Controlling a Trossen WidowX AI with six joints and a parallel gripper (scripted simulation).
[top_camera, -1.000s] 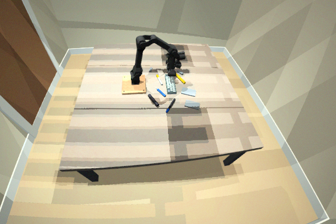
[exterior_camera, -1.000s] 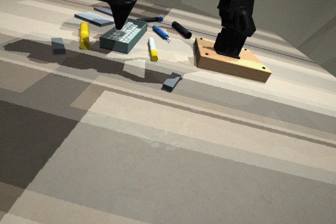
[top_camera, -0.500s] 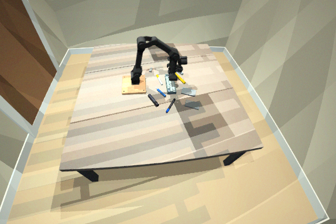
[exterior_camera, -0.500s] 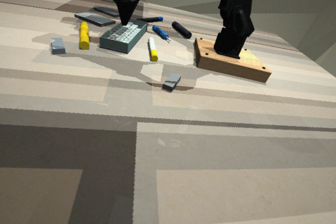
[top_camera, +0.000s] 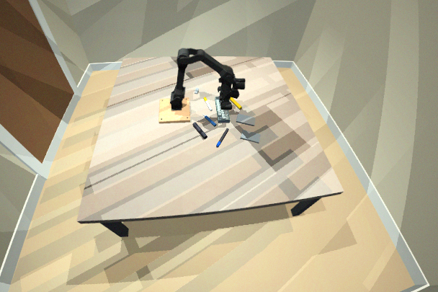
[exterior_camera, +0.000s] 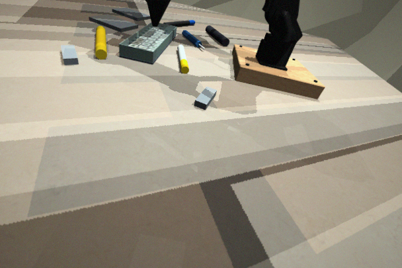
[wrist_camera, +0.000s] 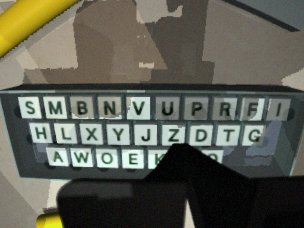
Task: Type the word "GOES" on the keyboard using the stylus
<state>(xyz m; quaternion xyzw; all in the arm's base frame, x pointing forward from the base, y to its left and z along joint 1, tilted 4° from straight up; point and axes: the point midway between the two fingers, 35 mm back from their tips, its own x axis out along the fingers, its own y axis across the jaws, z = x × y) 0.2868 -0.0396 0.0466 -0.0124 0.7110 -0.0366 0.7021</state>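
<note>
The blue stylus lies 10 cm behind my gripper tip, 5 cm to the right of it and 3 cm below it. From my gripper tip the other things lie so: white marker (9 cm behind, 9 cm to the left, 3 cm below); then stylus tip (12 cm behind, 2 cm to the right, 3 cm below); then yellow cylinder (9 cm ahead, 8 cm to the left, 3 cm below).
</note>
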